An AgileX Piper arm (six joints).
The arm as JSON. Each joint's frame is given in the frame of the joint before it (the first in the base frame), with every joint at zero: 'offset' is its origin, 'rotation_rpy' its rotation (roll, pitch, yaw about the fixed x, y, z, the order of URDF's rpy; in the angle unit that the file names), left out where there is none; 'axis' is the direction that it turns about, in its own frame. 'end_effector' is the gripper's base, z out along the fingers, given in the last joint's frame.
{
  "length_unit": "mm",
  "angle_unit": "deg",
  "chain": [
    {
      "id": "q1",
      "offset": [
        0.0,
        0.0,
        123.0
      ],
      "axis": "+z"
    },
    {
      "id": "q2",
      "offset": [
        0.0,
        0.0,
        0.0
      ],
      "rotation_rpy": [
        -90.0,
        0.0,
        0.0
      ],
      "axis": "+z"
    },
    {
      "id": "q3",
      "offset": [
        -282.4,
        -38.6,
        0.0
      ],
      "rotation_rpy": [
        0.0,
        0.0,
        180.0
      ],
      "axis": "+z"
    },
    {
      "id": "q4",
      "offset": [
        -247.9,
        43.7,
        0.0
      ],
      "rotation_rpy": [
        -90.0,
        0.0,
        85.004
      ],
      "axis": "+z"
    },
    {
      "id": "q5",
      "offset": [
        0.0,
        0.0,
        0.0
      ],
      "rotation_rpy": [
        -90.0,
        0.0,
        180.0
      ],
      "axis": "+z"
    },
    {
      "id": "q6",
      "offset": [
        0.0,
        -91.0,
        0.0
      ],
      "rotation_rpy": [
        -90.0,
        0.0,
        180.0
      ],
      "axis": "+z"
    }
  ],
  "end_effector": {
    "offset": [
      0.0,
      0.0,
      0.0
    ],
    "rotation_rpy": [
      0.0,
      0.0,
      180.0
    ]
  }
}
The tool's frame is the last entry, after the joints.
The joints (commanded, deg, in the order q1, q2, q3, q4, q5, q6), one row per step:
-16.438, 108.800, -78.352, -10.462, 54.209, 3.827
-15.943, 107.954, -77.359, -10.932, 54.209, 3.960
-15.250, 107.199, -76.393, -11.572, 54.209, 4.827
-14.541, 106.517, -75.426, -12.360, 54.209, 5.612
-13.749, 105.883, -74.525, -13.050, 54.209, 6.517
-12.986, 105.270, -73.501, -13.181, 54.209, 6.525
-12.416, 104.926, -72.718, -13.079, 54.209, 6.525
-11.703, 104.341, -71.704, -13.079, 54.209, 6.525
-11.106, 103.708, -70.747, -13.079, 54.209, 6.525
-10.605, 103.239, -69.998, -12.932, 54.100, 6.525
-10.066, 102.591, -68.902, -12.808, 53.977, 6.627
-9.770, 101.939, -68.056, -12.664, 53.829, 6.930
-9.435, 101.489, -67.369, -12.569, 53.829, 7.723
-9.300, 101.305, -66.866, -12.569, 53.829, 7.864
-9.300, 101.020, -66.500, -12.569, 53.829, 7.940
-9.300, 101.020, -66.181, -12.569, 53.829, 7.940
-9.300, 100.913, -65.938, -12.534, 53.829, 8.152
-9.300, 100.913, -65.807, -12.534, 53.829, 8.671
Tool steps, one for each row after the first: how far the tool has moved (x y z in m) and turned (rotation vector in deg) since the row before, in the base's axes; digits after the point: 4 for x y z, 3 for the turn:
-0.0032, 0.0037, 0.0013, -0.348, 0.233, 0.568
-0.0027, 0.0046, 0.0008, -0.384, 0.184, 0.129
-0.0026, 0.0044, 0.0004, -0.510, 0.294, 0.293
-0.0023, 0.0049, 0.0003, -0.421, 0.215, 0.221
-0.0027, 0.0054, -0.0005, -0.018, 0.425, 0.814
-0.0019, 0.0042, -0.0013, 0.185, 0.408, 0.524
-0.0029, 0.0051, -0.0007, 0.090, 0.420, 0.713
-0.0030, 0.0043, -0.0002, 0.064, 0.318, 0.597
-0.0021, 0.0037, -0.0004, 0.171, 0.144, 0.453
-0.0035, 0.0041, -0.0008, 0.190, 0.280, 0.405
-0.0030, 0.0025, 0.0003, 0.180, -0.036, -0.040
-0.0024, 0.0025, -0.0003, 0.203, 0.064, -0.484
-0.0017, 0.0011, -0.0010, 0.066, 0.287, -0.003
-0.0016, 0.0003, 0.0001, 0.020, 0.065, -0.074
-0.0011, 0.0002, -0.0013, 0.052, 0.315, 0.000
-0.0010, 0.0002, -0.0004, 0.071, 0.089, -0.225
-0.0004, 0.0001, -0.0005, 0.066, 0.030, -0.507

